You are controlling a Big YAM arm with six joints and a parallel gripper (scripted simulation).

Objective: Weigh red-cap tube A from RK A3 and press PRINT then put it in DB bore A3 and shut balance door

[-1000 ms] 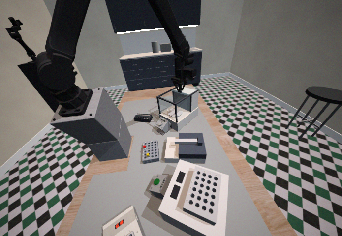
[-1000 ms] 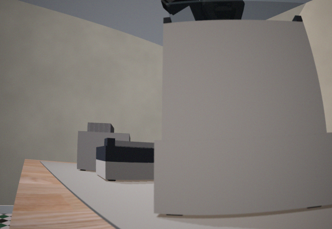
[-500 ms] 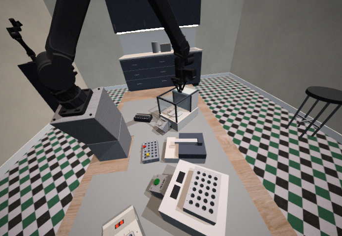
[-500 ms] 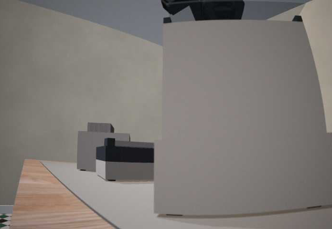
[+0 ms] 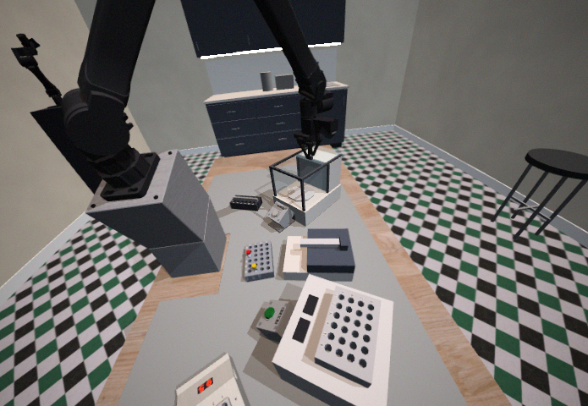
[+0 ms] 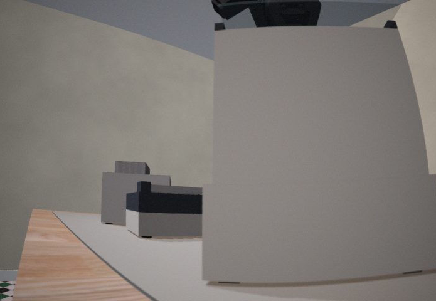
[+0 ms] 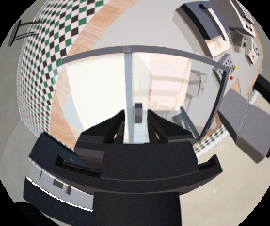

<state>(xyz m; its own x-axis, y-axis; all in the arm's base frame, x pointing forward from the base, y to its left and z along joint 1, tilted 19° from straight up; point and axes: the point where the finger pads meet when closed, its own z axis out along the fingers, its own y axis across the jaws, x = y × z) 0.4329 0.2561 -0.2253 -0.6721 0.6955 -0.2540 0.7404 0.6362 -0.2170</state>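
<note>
The balance door lies 20 mm to the left of my hand, 20 mm ahead of it and 10 mm below it. Also, from my hand: magnet block: 300 mm behind, 200 mm below, 20 mm to the left; then spectrophotometer: 330 mm to the right, 160 mm below, 30 mm behind; then tube rack: 310 mm to the right, 220 mm behind, 210 mm below.
</note>
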